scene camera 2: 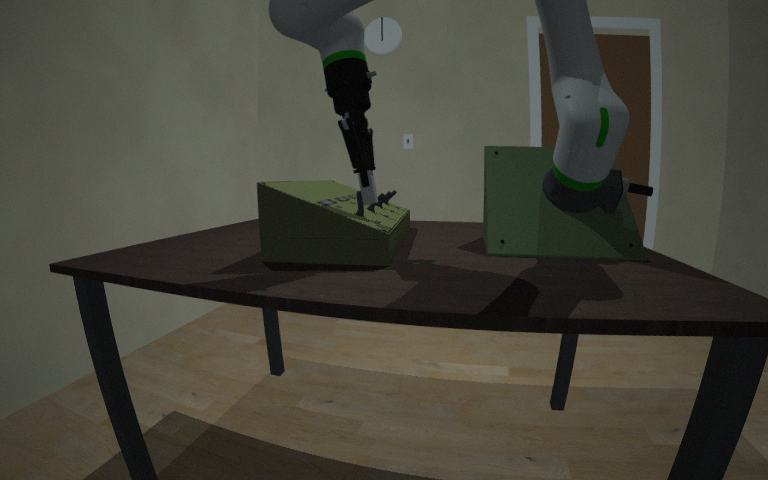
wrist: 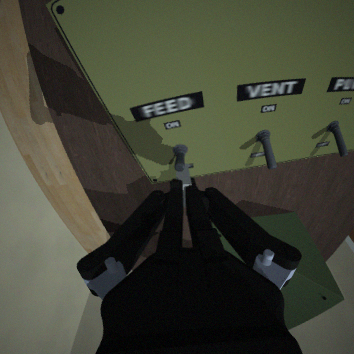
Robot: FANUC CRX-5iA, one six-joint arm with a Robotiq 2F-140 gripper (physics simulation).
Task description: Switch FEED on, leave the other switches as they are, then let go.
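Frame: origin at the arm's base, x left, y back, z up, level; millimetres.
Seen in the pictures: gripper, between the fingertips: [scene camera 2: 371, 203] [wrist: 181, 172]; arm's base, origin of its link: [scene camera 2: 572, 189].
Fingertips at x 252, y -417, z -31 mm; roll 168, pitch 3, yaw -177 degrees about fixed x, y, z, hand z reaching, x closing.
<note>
Pixels of each thing's middle, then the offset from my fingertips to it. Level surfaces: height alone.
- FEED switch lever, middle of its body: [wrist: 179, 159] [scene camera 2: 360, 202] dx +4, dy -22, dz +3 mm
- green sloped console, middle of its body: [wrist: 292, 79] [scene camera 2: 348, 218] dx -155, dy -134, dz -51 mm
- VENT lever, middle of its body: [wrist: 268, 152] dx -116, dy -37, dz -2 mm
- third lever, middle of its body: [wrist: 339, 140] dx -233, dy -65, dz -2 mm
- dark table, height of its surface: dz -110 mm
The FEED switch lever [scene camera 2: 360, 204] [wrist: 180, 159] stands near the left edge of the green sloped console [scene camera 2: 325, 246] [wrist: 150, 55] in the wrist view. In the scene view it stands about vertical, unlike the other levers, which lean toward the console's low edge. The VENT lever [wrist: 268, 151] and a third lever [wrist: 338, 140] lean toward the low edge, away from their ON labels. My gripper [scene camera 2: 368, 199] [wrist: 181, 172] is shut and empty. Its fingertips are at the FEED lever, on its low-edge side, appearing to touch it; they partly cover the area below it.
A larger green wedge-shaped box [scene camera 2: 512, 198] [wrist: 300, 265] stands on the dark table [scene camera 2: 351, 288] to the right of the console in the scene view. The arm's lower joint [scene camera 2: 589, 135] is in front of that box. The other levers stand close beside FEED in a row.
</note>
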